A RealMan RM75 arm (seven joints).
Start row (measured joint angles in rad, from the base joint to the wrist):
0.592 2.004 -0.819 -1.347 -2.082 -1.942 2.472
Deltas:
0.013 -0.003 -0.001 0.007 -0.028 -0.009 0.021
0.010 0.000 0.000 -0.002 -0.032 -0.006 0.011
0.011 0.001 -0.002 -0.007 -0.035 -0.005 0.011
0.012 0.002 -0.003 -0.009 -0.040 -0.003 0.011
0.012 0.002 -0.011 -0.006 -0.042 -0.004 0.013
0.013 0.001 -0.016 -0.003 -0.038 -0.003 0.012
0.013 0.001 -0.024 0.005 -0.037 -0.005 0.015
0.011 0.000 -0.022 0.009 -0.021 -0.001 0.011
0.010 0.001 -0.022 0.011 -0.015 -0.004 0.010
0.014 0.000 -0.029 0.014 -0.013 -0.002 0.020
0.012 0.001 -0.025 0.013 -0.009 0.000 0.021
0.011 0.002 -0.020 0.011 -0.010 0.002 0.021
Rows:
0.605 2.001 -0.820 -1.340 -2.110 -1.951 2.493
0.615 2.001 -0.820 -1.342 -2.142 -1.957 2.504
0.626 2.002 -0.822 -1.349 -2.177 -1.962 2.515
0.638 2.004 -0.825 -1.358 -2.217 -1.965 2.526
0.650 2.006 -0.836 -1.364 -2.259 -1.969 2.539
0.663 2.007 -0.852 -1.367 -2.297 -1.972 2.551
0.676 2.008 -0.876 -1.362 -2.334 -1.977 2.566
0.687 2.008 -0.898 -1.353 -2.355 -1.978 2.577
0.697 2.009 -0.920 -1.342 -2.370 -1.982 2.587
0.711 2.009 -0.949 -1.328 -2.383 -1.984 2.607
0.723 2.010 -0.974 -1.315 -2.392 -1.984 2.628
0.734 2.012 -0.994 -1.304 -2.402 -1.982 2.649

